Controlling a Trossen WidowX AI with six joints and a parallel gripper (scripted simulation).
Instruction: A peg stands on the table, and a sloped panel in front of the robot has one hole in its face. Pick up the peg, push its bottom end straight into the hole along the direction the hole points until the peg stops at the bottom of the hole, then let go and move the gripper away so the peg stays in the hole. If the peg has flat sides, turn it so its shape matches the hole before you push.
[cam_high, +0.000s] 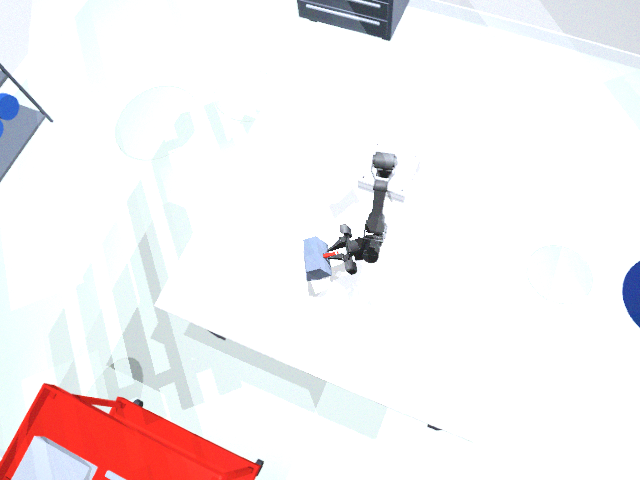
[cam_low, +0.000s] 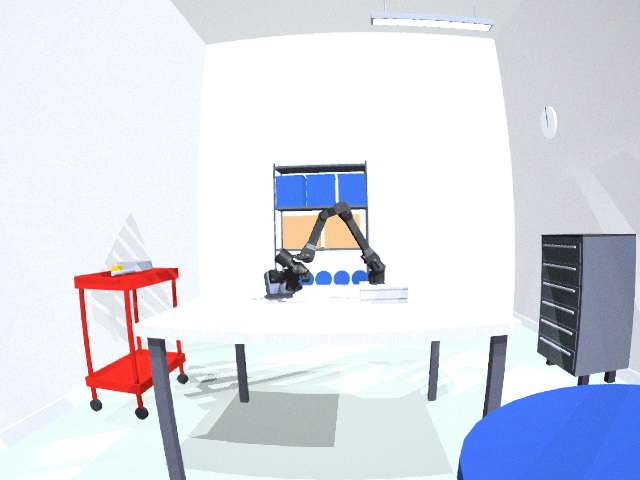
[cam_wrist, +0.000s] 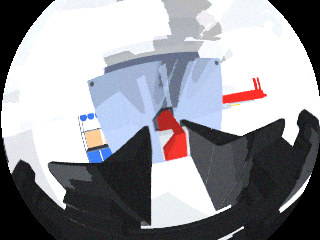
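The red peg lies 20 mm to the left of my gripper tip. The rest, counted from my gripper tip: sloped grey panel: 40 mm to the right, 20 mm below, 10 mm ahead.
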